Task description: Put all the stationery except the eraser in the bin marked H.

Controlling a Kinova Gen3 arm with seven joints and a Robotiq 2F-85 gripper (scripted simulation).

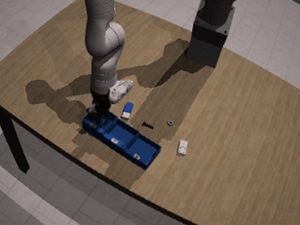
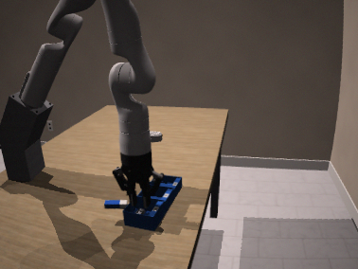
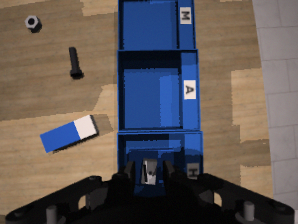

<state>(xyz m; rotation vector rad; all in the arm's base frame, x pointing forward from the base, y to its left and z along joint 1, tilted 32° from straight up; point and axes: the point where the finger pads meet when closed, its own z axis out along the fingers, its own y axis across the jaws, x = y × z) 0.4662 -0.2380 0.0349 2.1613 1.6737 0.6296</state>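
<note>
Right now my hand is 50 mm above the flat blue pad. The rest, counted from my hand: blue three-part bin 30 mm ahead, 80 mm to the left, 40 mm below; black bolt 60 mm behind, 140 mm to the left, 50 mm below; blue-and-white eraser 80 mm behind, 60 mm to the left, 50 mm below.
</note>
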